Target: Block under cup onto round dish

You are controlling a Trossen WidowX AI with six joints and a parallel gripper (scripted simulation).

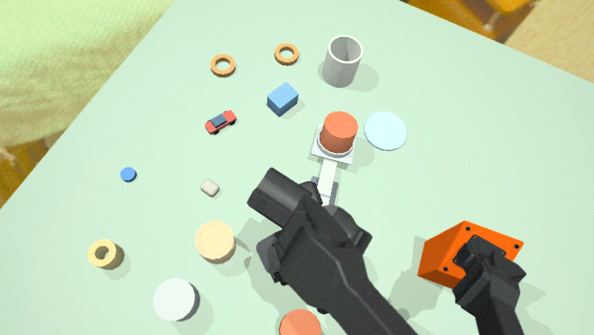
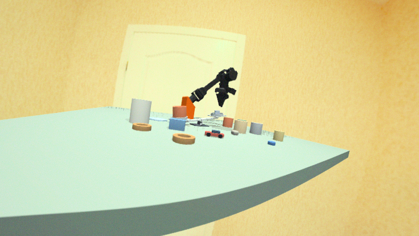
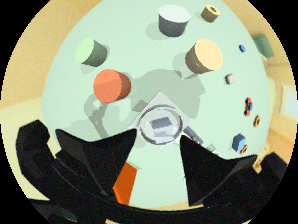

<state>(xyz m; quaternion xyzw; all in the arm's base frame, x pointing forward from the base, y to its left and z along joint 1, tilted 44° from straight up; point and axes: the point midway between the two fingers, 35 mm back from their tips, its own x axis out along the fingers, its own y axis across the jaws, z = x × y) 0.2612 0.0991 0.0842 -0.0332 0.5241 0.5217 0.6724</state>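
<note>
Now: the grey block 4 cm below my gripper tip and 2 cm to the right of it. The rest, counted from my gripper tip: balance beam (14 cm to the right, 9 cm below, 3 cm ahead); then balance (14 cm to the right, 11 cm below, 3 cm ahead); then grey pebble (24 cm ahead, 12 cm below, 5 cm to the right).
</note>
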